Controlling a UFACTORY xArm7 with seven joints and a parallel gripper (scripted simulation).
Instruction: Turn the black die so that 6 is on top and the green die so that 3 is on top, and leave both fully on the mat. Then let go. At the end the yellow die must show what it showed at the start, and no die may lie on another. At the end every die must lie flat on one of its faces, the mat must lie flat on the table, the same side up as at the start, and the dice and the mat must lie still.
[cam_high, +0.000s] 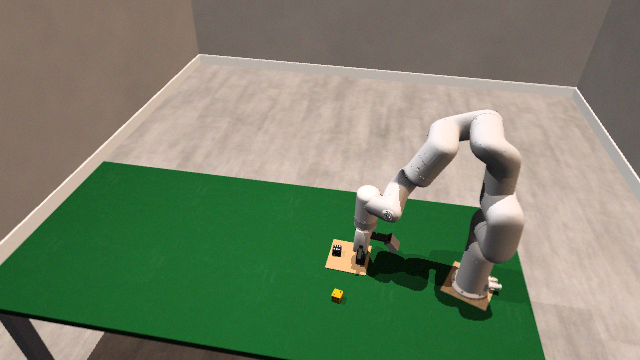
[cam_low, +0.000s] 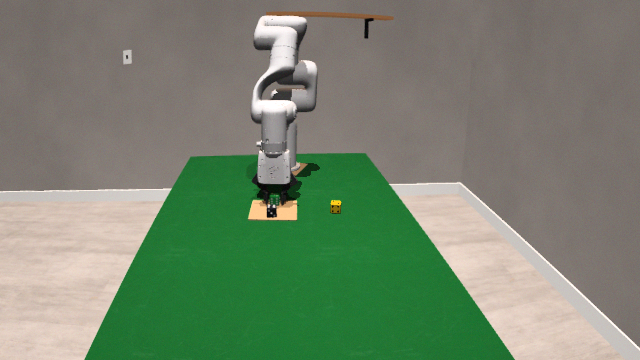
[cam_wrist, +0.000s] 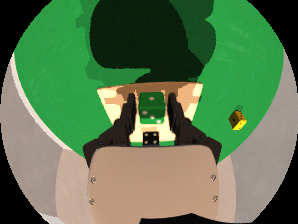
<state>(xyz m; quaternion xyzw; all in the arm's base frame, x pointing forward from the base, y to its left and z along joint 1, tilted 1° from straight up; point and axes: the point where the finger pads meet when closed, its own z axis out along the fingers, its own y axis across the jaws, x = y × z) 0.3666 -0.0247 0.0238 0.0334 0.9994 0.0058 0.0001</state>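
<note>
Right now my hand is 1 cm above the green die. Round my hand: tan mat 4 cm ahead, 2 cm below; then yellow die 5 cm ahead, 18 cm to the left, 1 cm below; then black die 9 cm ahead, 1 cm to the right, 1 cm below.
</note>
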